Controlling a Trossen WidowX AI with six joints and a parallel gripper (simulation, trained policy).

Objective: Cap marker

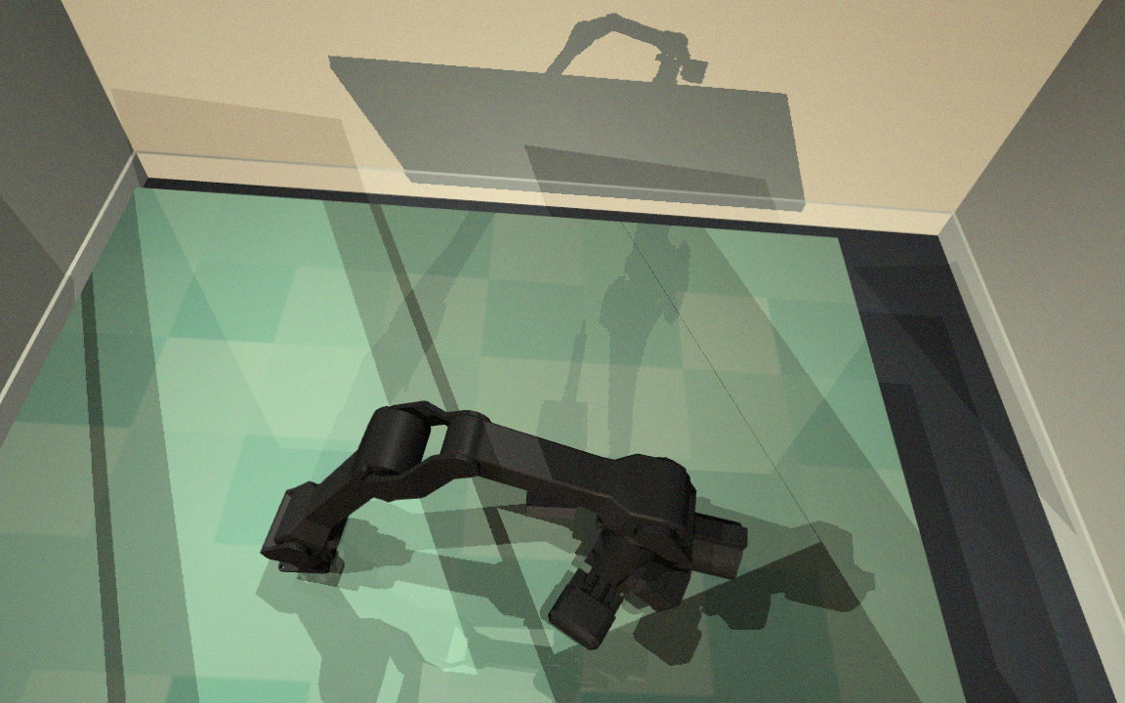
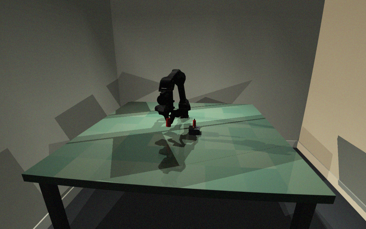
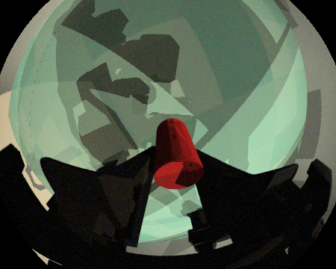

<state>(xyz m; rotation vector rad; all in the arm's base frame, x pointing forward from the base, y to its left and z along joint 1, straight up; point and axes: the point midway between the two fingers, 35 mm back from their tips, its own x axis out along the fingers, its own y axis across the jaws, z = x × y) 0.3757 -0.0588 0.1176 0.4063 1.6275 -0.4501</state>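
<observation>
Right now the red marker is 150 mm to the left of my gripper tip, 50 mm behind it and 10 mm below it. Round my gripper tip: holder block (150 mm to the left, 70 mm below, 50 mm behind); red cap (10 mm ahead, 10 mm above).
</observation>
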